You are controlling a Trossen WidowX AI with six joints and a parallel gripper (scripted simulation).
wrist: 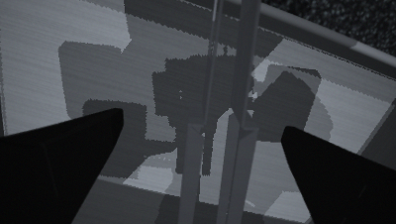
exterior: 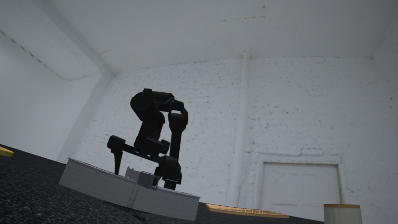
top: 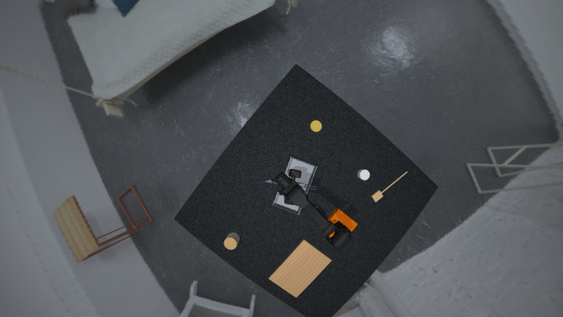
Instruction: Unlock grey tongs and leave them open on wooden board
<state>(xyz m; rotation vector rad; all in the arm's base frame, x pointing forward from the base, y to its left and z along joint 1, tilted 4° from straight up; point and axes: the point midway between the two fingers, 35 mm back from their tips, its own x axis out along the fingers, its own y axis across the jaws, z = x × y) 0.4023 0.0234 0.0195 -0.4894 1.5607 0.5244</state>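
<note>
Now: the grey roasting tin 20 mm behind my gripper tip, 10 mm to the right of it and 10 mm below it. The rest, counted from my gripper tip: wooden board (460 mm behind, 350 mm to the left, 40 mm below); then pale block (510 mm to the left, 10 mm below, 10 mm behind); then white cylinder (360 mm to the right, 270 mm behind, 30 mm below).
</note>
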